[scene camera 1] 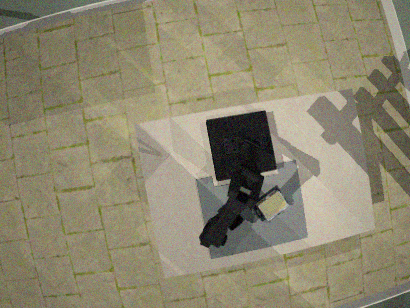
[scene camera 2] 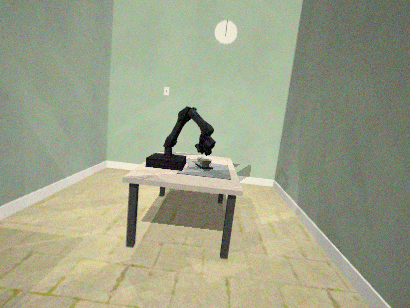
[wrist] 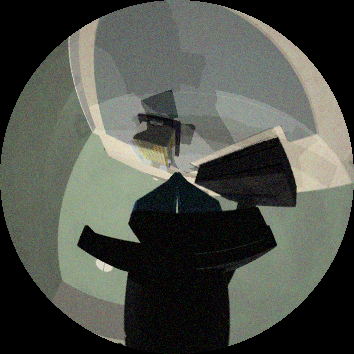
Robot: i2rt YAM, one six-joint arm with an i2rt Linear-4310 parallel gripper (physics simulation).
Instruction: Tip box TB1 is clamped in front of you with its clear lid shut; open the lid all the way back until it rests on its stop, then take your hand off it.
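Where they show: gripper, fingertip midpoint: (scene camera 2: 201, 153) (wrist: 176, 176); arm's base, link origin: (scene camera 1: 245, 144) (scene camera 2: 167, 156) (wrist: 247, 196).
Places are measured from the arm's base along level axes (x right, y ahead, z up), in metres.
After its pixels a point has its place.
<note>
Tip box TB1 (scene camera 1: 272, 204) {y 0.290, x -0.091, z 0.010 m} (scene camera 2: 204, 162) {y 0.304, x -0.030, z -0.002 m} (wrist: 155, 145) {y 0.308, x -0.033, z -0.002 m} is a small dark-sided box with a yellow rack of tips, held in a black clamp on the grey-blue mat (scene camera 1: 285, 229) {y 0.442, x -0.166, z -0.067 m} (scene camera 2: 212, 173) {y 0.388, x 0.117, z -0.067 m}. In the overhead view a pale rim frames its yellow top. The clear lid looks shut over the top, but it is faint and too small to be certain. My gripper (scene camera 2: 205, 153) {y 0.282, x 0.063, z 0.066 m} (wrist: 176, 176) {y 0.282, x 0.063, z 0.066 m} is shut and empty, its blue fingertips together. It stands above table level, apart from the box, which lies beyond the fingertips in the wrist view.
The black robot base (scene camera 1: 235, 132) {y -0.058, x 0.038, z 0.000 m} (scene camera 2: 165, 161) {y 0.021, x 0.154, z -0.012 m} (wrist: 245, 177) {y 0.145, x 0.066, z 0.005 m} stands beside the mat on the pale table (scene camera 1: 165, 225) {y 0.339, x 0.417, z -0.070 m} (scene camera 2: 182, 183) {y 0.219, x 0.467, z -0.070 m}. My arm rises from the base and bends over the mat. Shadows fall across the table and floor.
</note>
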